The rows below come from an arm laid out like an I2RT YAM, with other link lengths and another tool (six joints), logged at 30 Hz.
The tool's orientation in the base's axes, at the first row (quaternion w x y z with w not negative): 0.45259, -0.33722, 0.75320, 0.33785
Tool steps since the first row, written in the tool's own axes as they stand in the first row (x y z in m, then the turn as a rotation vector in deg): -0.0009, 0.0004, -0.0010, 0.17, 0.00, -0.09; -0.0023, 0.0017, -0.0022, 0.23, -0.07, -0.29; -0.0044, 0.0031, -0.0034, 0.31, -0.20, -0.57; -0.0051, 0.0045, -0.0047, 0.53, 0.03, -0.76; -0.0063, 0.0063, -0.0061, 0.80, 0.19, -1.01; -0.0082, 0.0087, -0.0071, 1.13, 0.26, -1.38; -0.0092, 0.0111, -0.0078, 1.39, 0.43, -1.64; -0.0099, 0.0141, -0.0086, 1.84, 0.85, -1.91; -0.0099, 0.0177, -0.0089, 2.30, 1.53, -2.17; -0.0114, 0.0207, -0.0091, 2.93, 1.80, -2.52; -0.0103, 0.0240, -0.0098, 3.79, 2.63, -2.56; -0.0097, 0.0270, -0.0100, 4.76, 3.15, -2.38
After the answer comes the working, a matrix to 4 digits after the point.
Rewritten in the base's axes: -0.0005, -0.0004, 0.0013, -0.10, -0.11, -0.12; -0.0015, -0.0004, 0.0032, -0.16, -0.32, -0.12; -0.0025, -0.0002, 0.0059, -0.21, -0.64, -0.12; -0.0039, -0.0003, 0.0073, -0.56, -0.71, -0.20; -0.0056, -0.0003, 0.0092, -0.90, -0.88, -0.32; -0.0073, 0.0006, 0.0118, -1.25, -1.21, -0.48; -0.0092, 0.0016, 0.0135, -1.60, -1.38, -0.58; -0.0118, 0.0027, 0.0150, -2.23, -1.46, -0.81; -0.0149, 0.0044, 0.0158, -3.06, -1.40, -0.99; -0.0168, 0.0062, 0.0179, -3.67, -1.66, -1.39; -0.0202, 0.0072, 0.0178, -4.68, -1.42, -1.98; -0.0230, 0.0085, 0.0179, -5.37, -1.19, -2.83
The tool's axes in the first row as the columns of a matrix, in the base's axes (rounded; the answer above uses it unrounded):
-0.3629, -0.8138, 0.4539
-0.2022, 0.5443, 0.8142
-0.9096, 0.2037, -0.3620

